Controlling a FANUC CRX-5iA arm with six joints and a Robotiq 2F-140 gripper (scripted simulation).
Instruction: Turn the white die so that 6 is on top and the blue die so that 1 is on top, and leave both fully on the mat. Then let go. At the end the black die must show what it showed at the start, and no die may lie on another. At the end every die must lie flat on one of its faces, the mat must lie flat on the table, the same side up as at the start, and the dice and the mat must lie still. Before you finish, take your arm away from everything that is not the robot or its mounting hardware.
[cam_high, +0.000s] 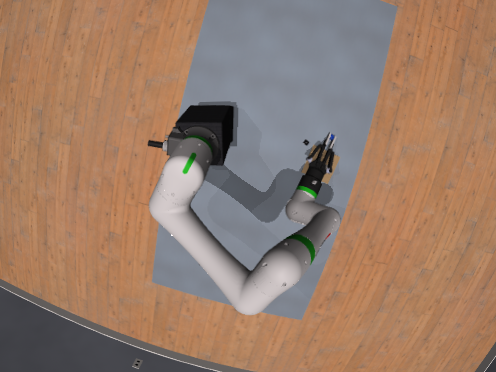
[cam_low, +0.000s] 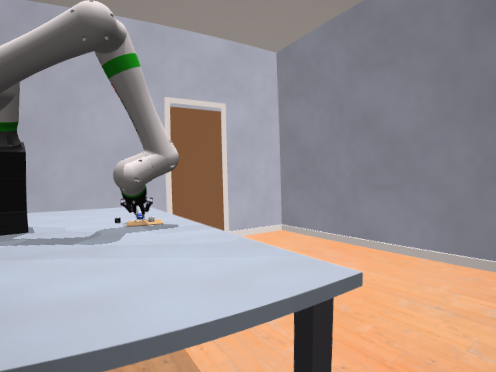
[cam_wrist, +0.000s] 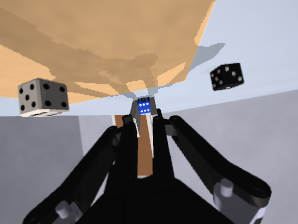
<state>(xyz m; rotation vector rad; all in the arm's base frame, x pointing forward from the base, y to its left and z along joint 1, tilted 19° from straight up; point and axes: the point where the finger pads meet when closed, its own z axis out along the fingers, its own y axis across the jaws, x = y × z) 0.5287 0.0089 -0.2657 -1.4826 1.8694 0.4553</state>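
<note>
The tan mat is 110 mm to the right of my hand, 30 mm below it and 10 mm behind it. The rest, counted from my hand: blue die (20 mm to the left, 20 mm below, 10 mm ahead); black die (100 mm behind, 30 mm to the right, 20 mm below); white die (120 mm to the right, 20 mm below, 20 mm ahead).
</note>
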